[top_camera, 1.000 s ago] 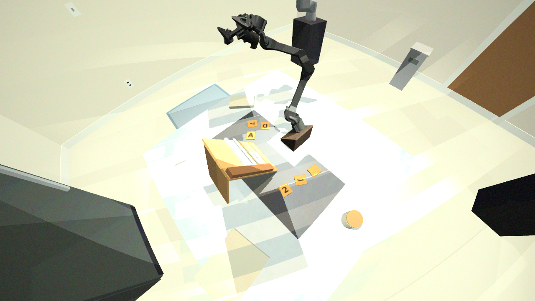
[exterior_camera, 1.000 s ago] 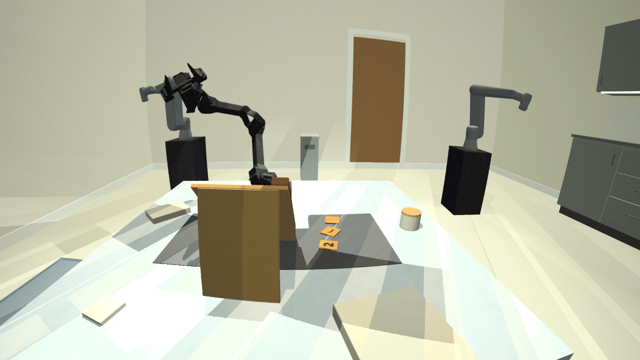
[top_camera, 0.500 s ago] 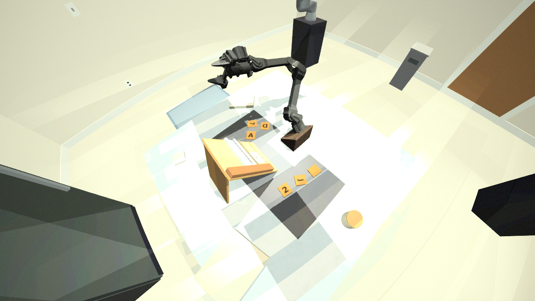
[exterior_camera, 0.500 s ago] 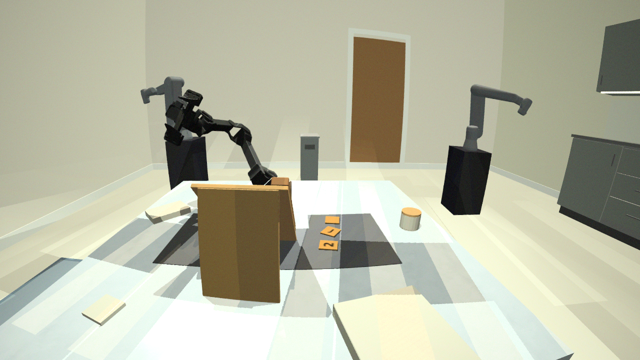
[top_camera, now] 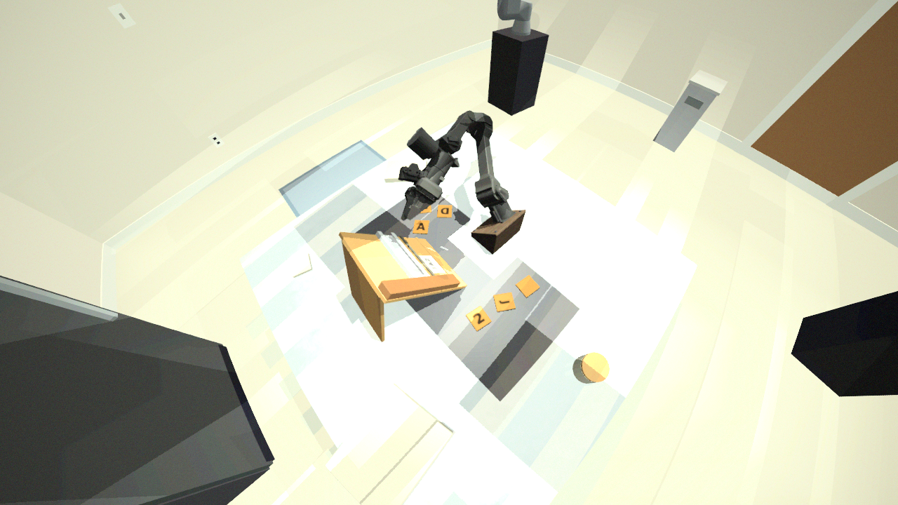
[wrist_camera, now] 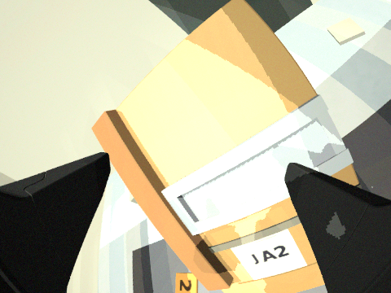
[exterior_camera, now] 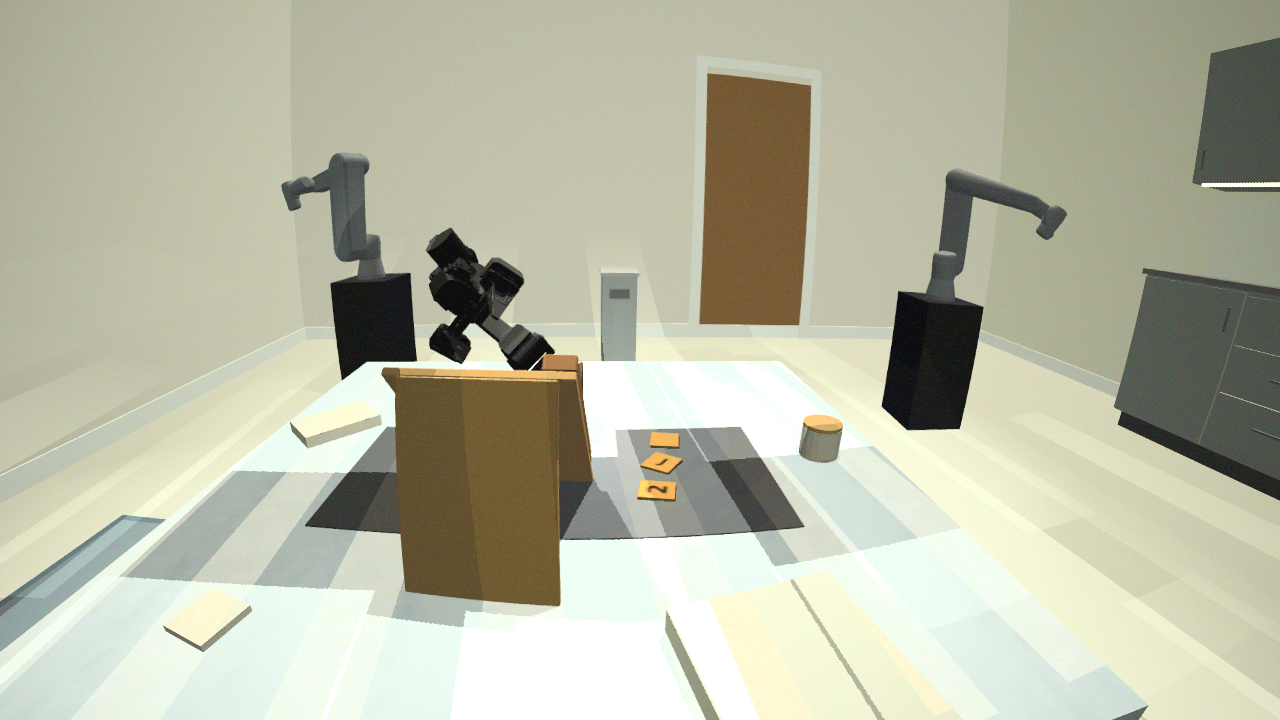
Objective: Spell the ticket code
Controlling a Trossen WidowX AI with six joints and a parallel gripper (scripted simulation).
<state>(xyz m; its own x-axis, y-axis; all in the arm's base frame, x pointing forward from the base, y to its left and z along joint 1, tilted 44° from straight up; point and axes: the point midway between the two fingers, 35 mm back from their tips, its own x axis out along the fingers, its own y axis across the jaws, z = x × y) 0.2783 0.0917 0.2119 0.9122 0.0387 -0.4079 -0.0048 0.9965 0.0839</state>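
The white ticket is 190 mm below my gripper tip, 60 mm to the left of it and 20 mm behind it. Round my gripper tip: grey mat: 260 mm below, 120 mm behind, 90 mm to the left; pale pad: 360 mm ahead, 280 mm to the right, 260 mm below; round tan-lidded canister: 590 mm to the left, 230 mm below, 190 mm behind.
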